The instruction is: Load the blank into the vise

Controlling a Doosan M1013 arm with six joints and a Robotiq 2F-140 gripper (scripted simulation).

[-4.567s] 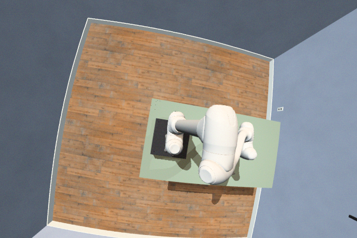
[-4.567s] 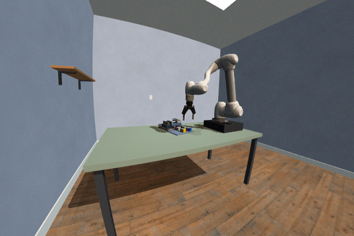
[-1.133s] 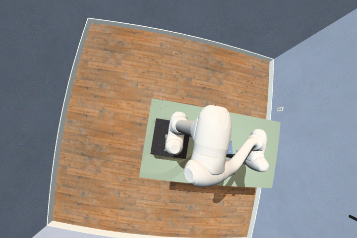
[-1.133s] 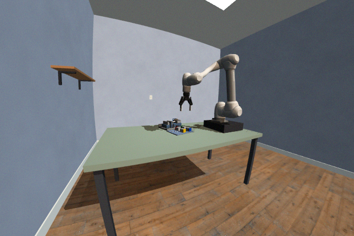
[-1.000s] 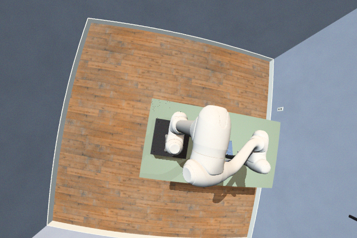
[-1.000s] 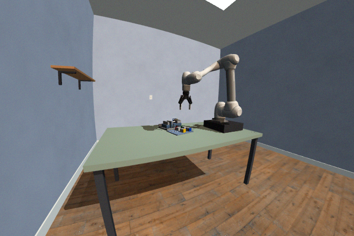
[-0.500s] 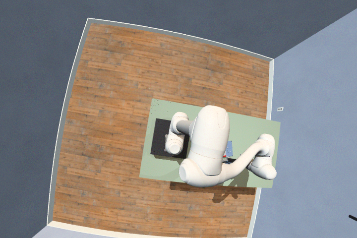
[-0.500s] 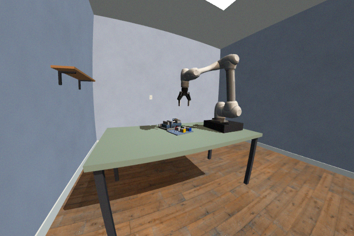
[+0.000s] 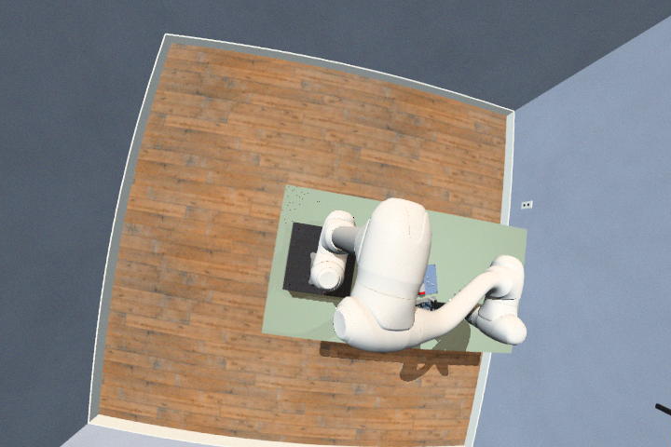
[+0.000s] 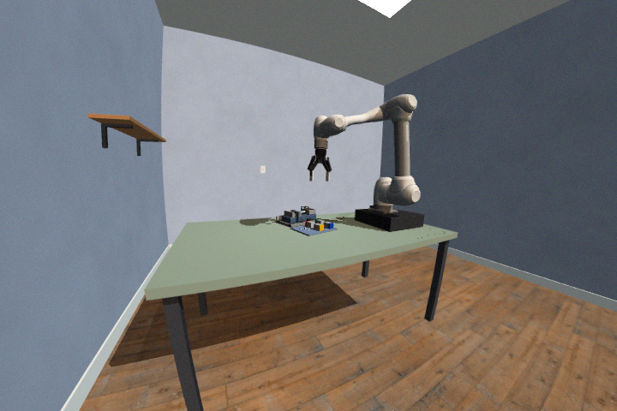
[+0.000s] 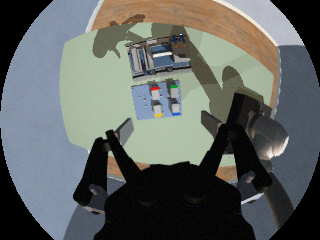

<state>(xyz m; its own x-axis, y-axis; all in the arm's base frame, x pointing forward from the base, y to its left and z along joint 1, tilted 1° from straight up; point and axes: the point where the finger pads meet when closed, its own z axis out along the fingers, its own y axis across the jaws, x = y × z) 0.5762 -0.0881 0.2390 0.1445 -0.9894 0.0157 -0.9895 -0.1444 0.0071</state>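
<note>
My hand is 310 mm above the blank with yellow end, 60 mm to the right of it and 30 mm short of it. Round my hand: red-ended blank (310 mm below, 50 mm ahead, 30 mm to the right); blue-ended blank (310 mm below, 60 mm behind, 50 mm to the left); green-ended blank (310 mm below, 40 mm to the right, 40 mm behind).
</note>
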